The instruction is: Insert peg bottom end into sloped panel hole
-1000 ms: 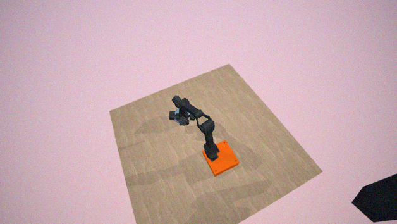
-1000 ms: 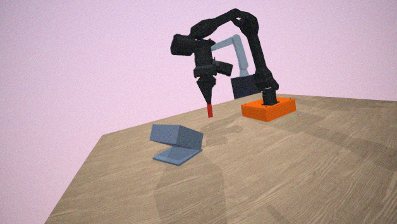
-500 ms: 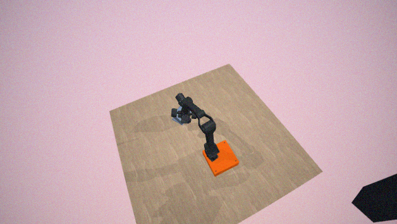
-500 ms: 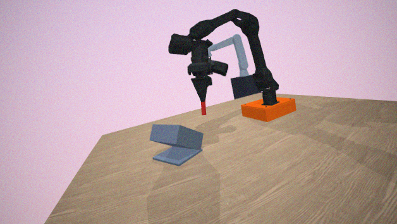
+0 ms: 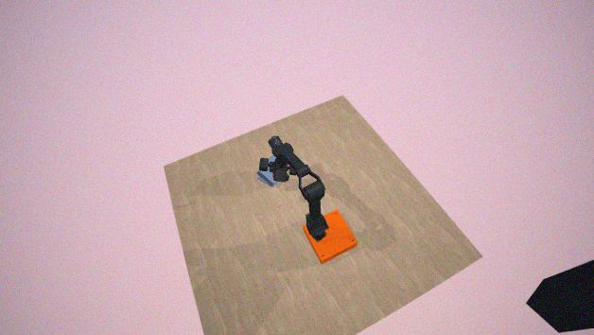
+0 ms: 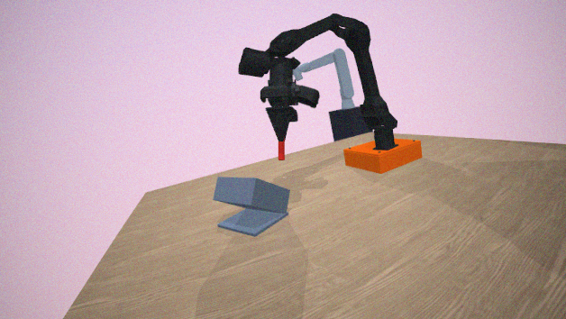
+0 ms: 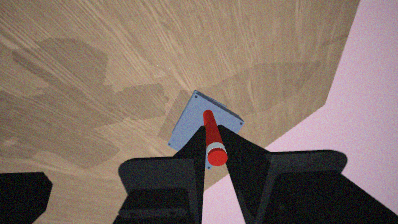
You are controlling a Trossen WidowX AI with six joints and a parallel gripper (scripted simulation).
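My gripper tip is 90 mm short of the sloped panel, 30 mm to the left of it and 100 mm above it. Round my gripper tip: red peg 10 mm behind, 20 mm above.
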